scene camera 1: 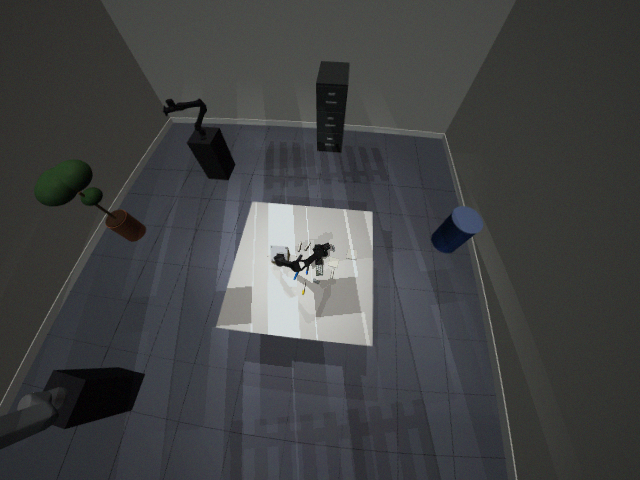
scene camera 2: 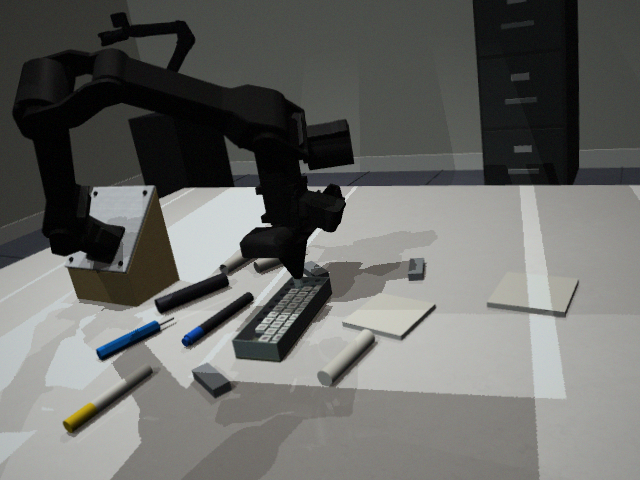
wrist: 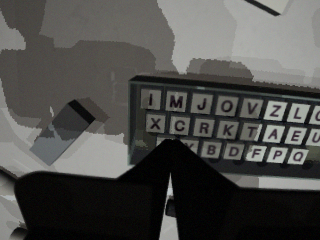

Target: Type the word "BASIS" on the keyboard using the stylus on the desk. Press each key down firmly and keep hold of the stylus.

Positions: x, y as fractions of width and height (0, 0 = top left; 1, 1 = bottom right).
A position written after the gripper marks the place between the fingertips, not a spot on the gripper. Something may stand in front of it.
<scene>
The gripper (scene camera 2: 0.47, 0.58) is shut and holds nothing. Further things: a black rod (scene camera 2: 0.28, 0.62).
The gripper shows as well in the wrist view (wrist: 0.54, 0.61). The wrist view misses the black rod: it is out of frame.
</scene>
